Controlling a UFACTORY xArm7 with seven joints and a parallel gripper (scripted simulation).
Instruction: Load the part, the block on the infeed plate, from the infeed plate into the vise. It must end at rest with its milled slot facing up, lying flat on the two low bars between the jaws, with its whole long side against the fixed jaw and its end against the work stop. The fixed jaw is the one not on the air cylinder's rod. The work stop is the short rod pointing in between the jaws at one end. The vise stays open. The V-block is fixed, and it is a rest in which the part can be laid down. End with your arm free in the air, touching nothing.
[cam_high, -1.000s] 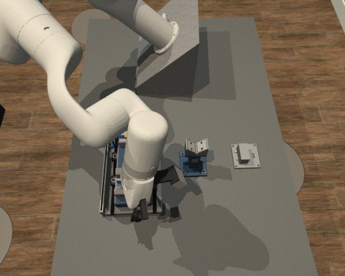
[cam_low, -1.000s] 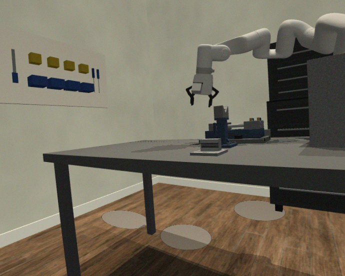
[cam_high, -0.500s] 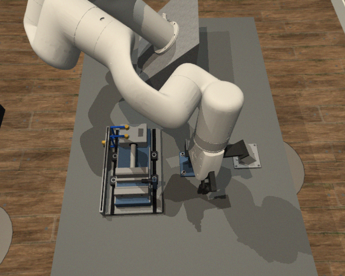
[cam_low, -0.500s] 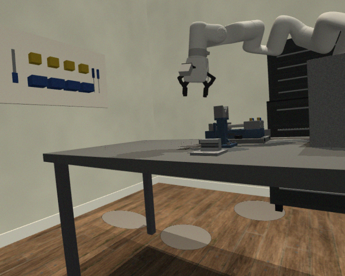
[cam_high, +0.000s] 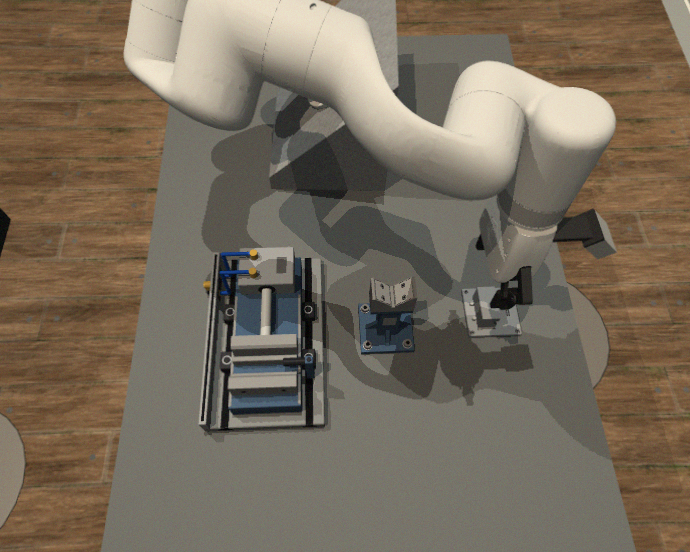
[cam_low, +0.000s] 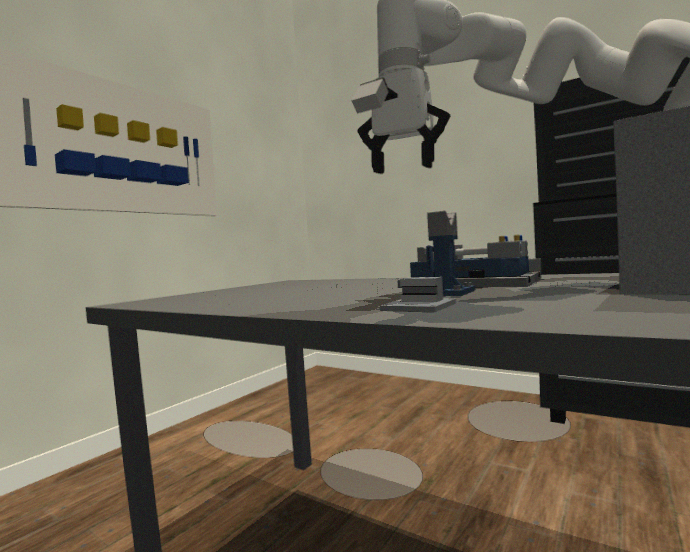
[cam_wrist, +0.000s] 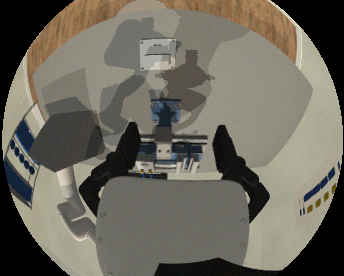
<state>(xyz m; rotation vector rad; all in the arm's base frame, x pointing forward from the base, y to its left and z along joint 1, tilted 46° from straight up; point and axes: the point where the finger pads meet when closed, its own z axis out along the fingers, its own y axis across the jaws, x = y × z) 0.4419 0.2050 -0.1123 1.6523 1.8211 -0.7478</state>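
Right now my hand is 210 mm above the part, 50 mm to the right of it and 50 mm past it. From my hand the other things lie so: V-block post (180 mm below, 130 mm to the right, 10 mm behind); then cylinder rod (330 mm to the right, 160 mm below, 10 mm behind); then work stop (280 mm to the right, 150 mm below, 80 mm ahead).
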